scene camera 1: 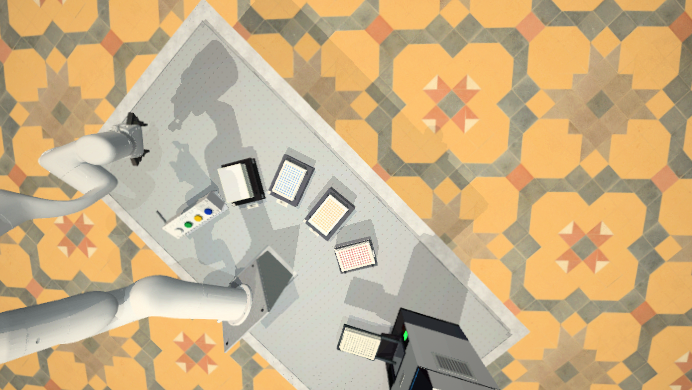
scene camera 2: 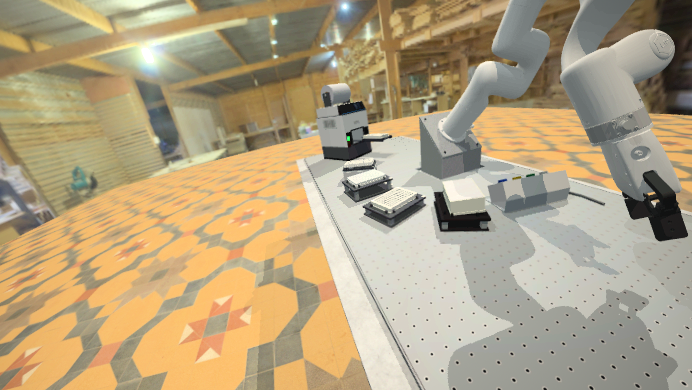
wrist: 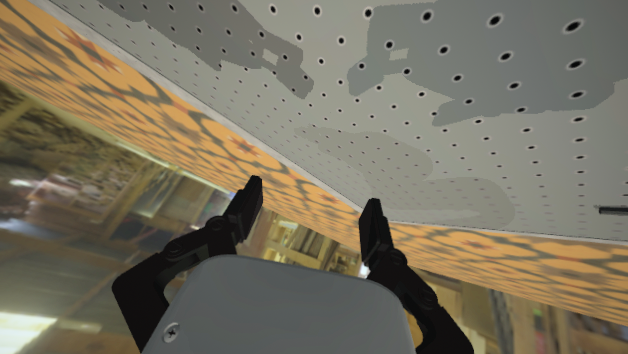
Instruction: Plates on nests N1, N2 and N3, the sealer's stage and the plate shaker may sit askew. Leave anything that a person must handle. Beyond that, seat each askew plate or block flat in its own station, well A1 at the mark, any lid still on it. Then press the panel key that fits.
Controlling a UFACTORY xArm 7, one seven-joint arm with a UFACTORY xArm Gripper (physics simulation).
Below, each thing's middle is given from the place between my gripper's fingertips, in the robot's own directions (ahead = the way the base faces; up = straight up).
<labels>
The red-welled plate point(scene camera 1: 357, 255) is 24 cm ahead of my hand, 83 cm to the right of it and 4 cm below it. The rest, counted from my hand: blue-welled plate point(scene camera 1: 288, 182) 25 cm ahead, 46 cm to the right, 7 cm below; cream well plate point(scene camera 1: 353, 341) 5 cm ahead, 105 cm to the right, 2 cm above; white lidded plate point(scene camera 2: 463, 196) 11 cm ahead, 33 cm to the right, 5 cm below.
</labels>
